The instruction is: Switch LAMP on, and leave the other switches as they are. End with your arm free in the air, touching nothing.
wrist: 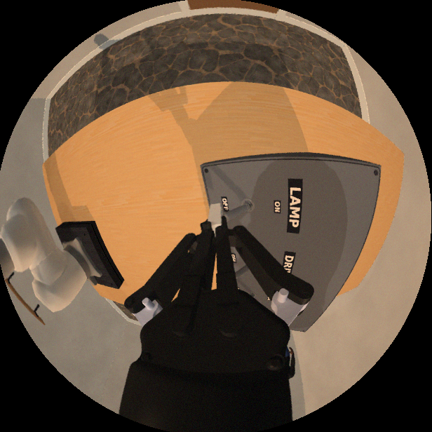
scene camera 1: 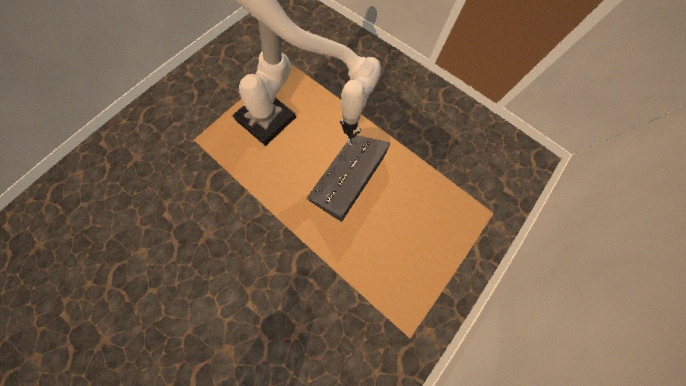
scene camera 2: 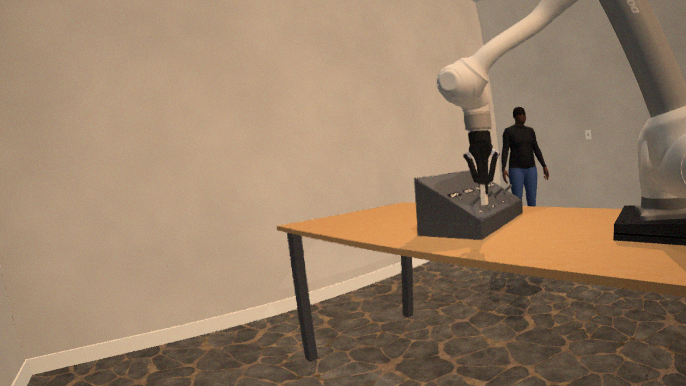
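Pixels of known places: gripper, fingertip midpoint: [scene camera 1: 349, 140] [scene camera 2: 484, 204]; arm's base at its link origin: [scene camera 1: 263, 113] [scene camera 2: 667, 213].
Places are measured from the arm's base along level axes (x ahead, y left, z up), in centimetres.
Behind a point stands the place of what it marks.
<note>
The dark grey switch panel [scene camera 1: 362, 176] {x 78.2, y -9.7, z 12.1 cm} [scene camera 2: 445, 216] {x 70.9, y 15.8, z 1.2 cm} [wrist: 330, 200] has a sloped top. In the wrist view, the LAMP label [wrist: 295, 206] is beside a grey lever [wrist: 238, 209] that tilts from its pivot toward the OFF mark [wrist: 224, 203], away from the ON mark [wrist: 277, 206]. My gripper [scene camera 1: 351, 140] {x 59.3, y 9.2, z 4.1 cm} [scene camera 2: 483, 196] {x 59.3, y 9.2, z 4.1 cm} [wrist: 216, 211] is shut with nothing between the fingers. Its pale tips are low over the panel's edge, at the free end of the LAMP lever on the OFF side. Whether they touch it I cannot tell. The neighbouring DRIVE label [wrist: 288, 262] and its lever are partly hidden by the fingers.
The panel stands on the orange wooden table [scene camera 1: 425, 250] {x 130.1, y -24.0, z -5.9 cm} [scene camera 2: 350, 231] {x 112.6, y 15.2, z -5.9 cm} [wrist: 135, 145]. More levers and labels run along the panel beyond LAMP. The arm's black base plate [scene camera 1: 266, 137] {x 11.9, y -13.3, z -0.5 cm} [scene camera 2: 645, 231] {x 8.2, y 12.7, z -2.8 cm} [wrist: 107, 257] is at the table's other end. A person [scene camera 2: 520, 145] stands behind the table.
</note>
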